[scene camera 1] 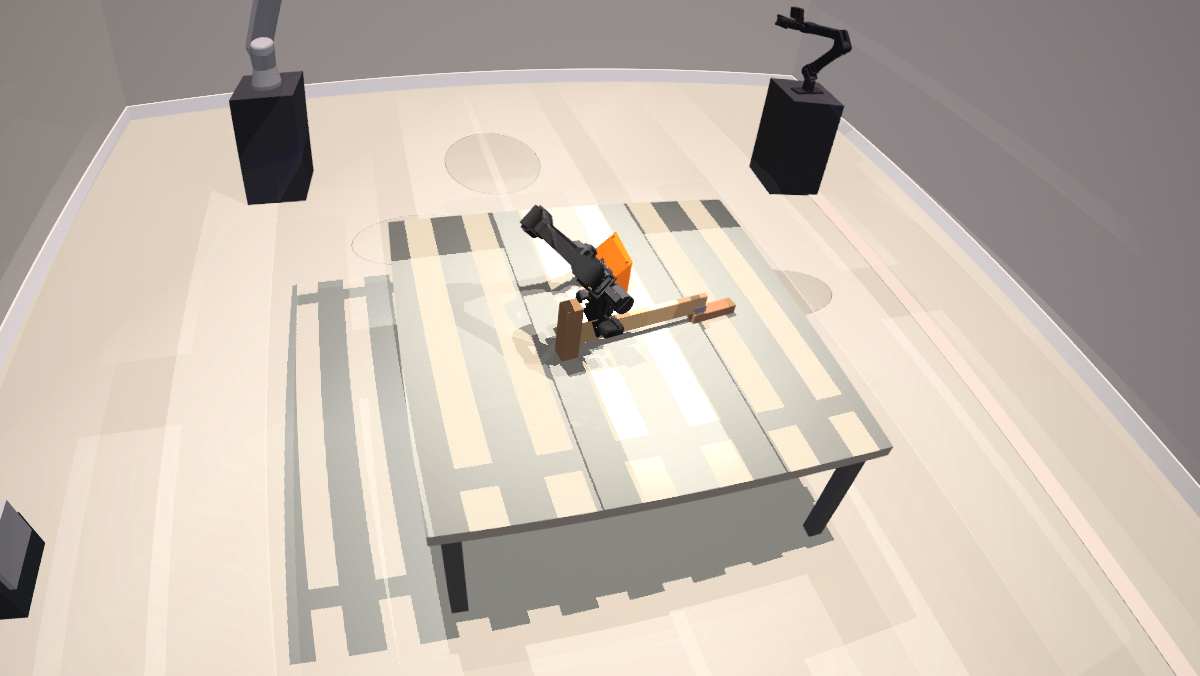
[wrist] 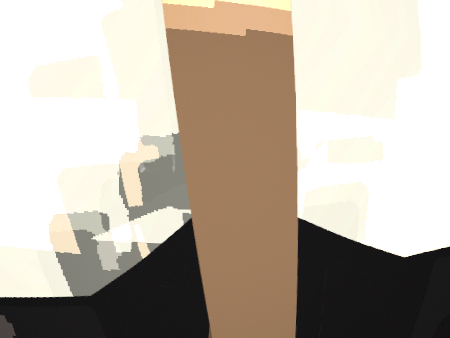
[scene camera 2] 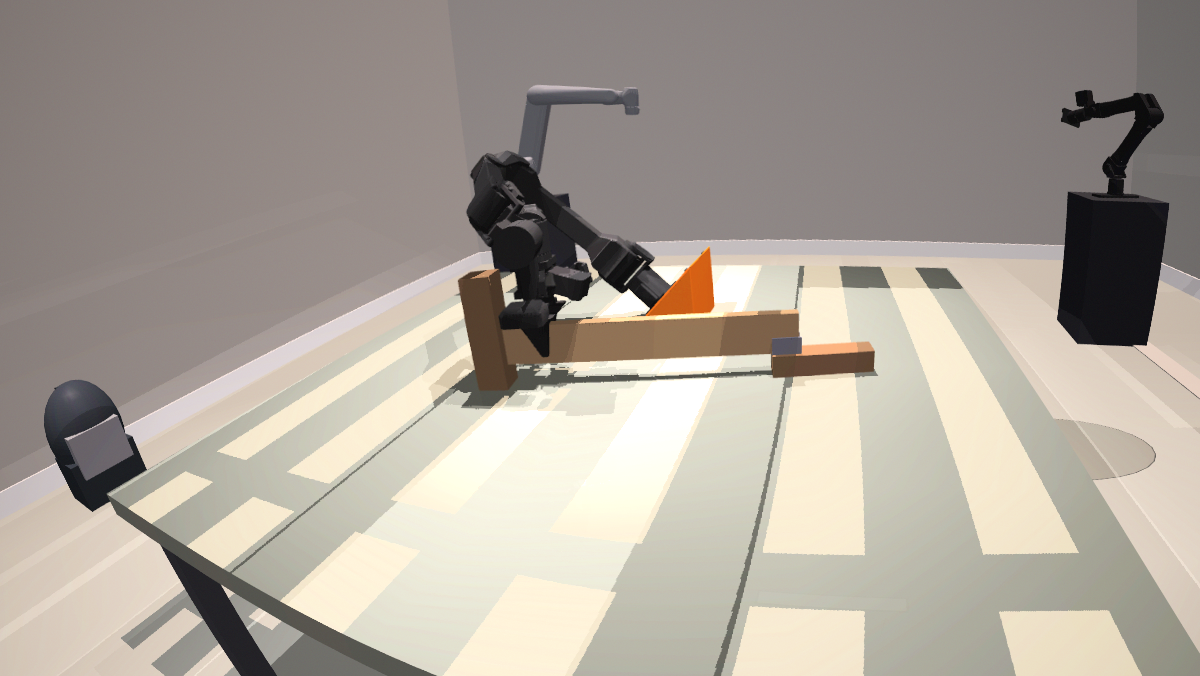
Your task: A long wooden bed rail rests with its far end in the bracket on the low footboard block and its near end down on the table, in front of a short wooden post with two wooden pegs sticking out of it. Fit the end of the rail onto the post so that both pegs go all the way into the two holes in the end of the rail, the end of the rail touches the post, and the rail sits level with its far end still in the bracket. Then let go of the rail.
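Note:
My gripper (scene camera 2: pixel 547 354) (scene camera 1: pixel 596 334) (wrist: pixel 234 219) is visible to me from the scene cameras and from the wrist. So is a wooden rail (scene camera 2: pixel 699 335) (scene camera 1: pixel 650 315) (wrist: pixel 234 84). I also see an upright post (scene camera 2: pixel 481 292) (scene camera 1: pixel 570 314).

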